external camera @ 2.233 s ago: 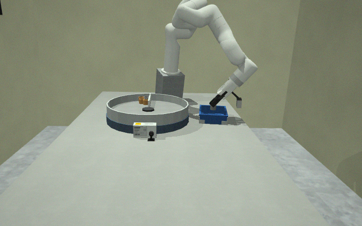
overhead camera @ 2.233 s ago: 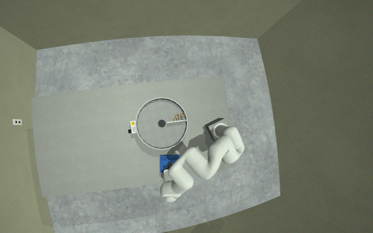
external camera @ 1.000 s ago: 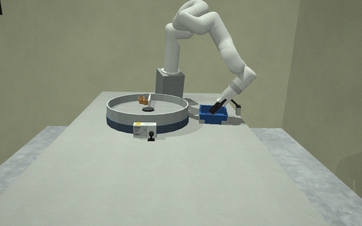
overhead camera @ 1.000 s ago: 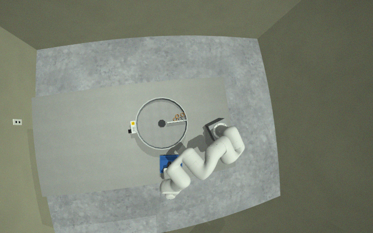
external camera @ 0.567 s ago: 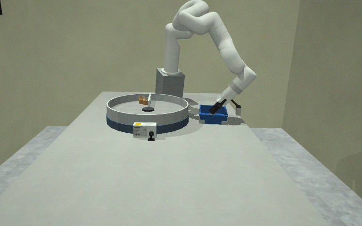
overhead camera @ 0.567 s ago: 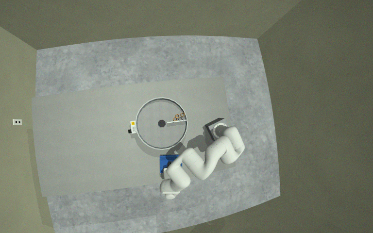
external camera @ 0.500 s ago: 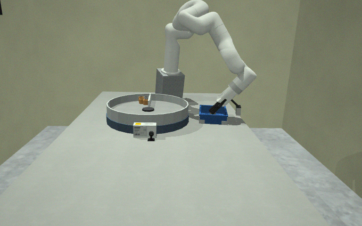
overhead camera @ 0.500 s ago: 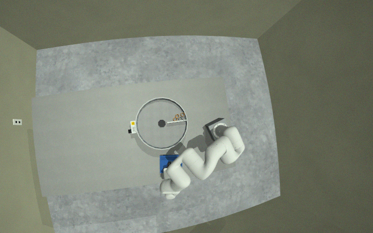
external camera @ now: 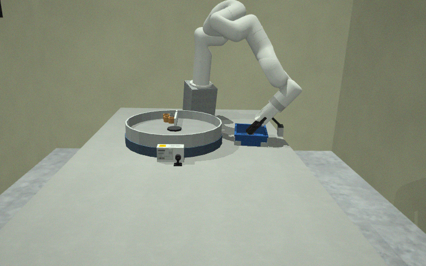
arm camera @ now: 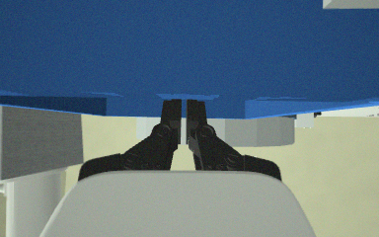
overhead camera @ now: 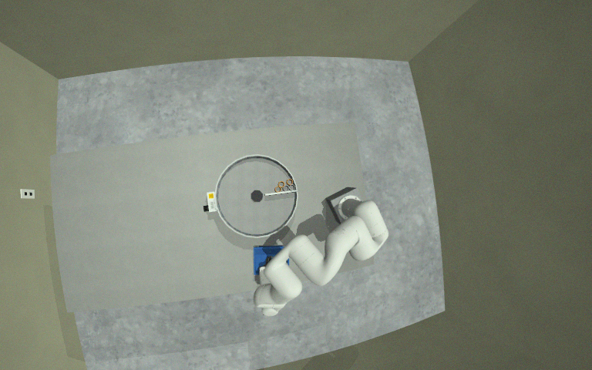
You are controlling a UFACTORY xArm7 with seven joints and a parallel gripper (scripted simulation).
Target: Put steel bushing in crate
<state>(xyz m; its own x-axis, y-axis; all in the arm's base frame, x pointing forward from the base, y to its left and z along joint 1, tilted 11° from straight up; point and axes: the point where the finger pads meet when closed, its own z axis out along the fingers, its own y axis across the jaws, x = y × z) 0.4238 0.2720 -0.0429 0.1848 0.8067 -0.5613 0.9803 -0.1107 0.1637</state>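
My gripper is now 3 cm above the blue crate and 1 cm past it. The rest, counted from my hand: round turning table: 35 cm to the right, 5 cm ahead.
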